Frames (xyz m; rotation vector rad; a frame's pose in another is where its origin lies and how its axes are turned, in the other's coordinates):
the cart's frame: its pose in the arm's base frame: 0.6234 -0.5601 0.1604 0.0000 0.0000 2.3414
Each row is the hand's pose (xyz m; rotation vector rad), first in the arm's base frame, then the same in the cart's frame.
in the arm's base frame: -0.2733 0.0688 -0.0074 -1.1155 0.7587 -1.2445
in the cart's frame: 1.0758 0.2053 -0.1678 -0.3099 -1.5511 2.0848
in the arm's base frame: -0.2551 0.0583 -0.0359 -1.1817 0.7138 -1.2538
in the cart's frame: 1.0556 0.1996 -0.1963 -0.2293 -1.5896 2.0507
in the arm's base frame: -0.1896 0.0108 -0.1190 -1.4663 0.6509 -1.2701
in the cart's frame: 0.9759 0.1856 -0.2794 -0.0316 -1.7897 1.8345
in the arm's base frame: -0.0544 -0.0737 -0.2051 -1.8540 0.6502 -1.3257
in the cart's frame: 0.8211 0.1475 -0.3655 0.1260 -2.0041 1.4337
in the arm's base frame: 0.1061 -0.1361 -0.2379 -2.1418 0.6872 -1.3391
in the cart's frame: 0.6646 0.0758 -0.3983 0.1920 -2.1369 1.1140
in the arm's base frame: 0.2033 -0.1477 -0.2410 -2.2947 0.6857 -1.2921
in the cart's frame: 0.5885 0.0142 -0.4014 0.2446 -2.2199 0.9679
